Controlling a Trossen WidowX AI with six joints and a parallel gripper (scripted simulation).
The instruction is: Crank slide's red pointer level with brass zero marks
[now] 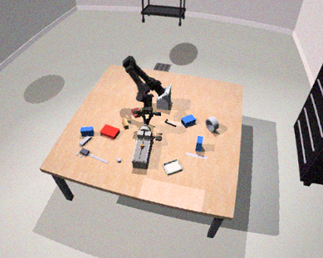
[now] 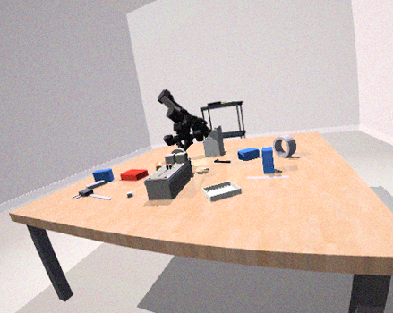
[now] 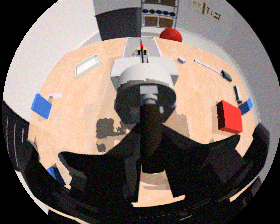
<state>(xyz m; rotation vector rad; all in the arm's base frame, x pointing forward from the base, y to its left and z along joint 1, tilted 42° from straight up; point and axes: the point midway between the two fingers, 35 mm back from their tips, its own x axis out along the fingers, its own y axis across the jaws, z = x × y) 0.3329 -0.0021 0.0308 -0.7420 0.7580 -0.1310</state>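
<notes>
My gripper tip is 180 mm short of the red pointer, 20 mm to the right of it and 10 mm above it. The rest, counted from my gripper tip: red block: 50 mm ahead, 260 mm to the right, 80 mm below; white tray: 230 mm ahead, 240 mm to the left, 90 mm below; dark crank handle: 20 mm behind, 30 mm above.
</notes>
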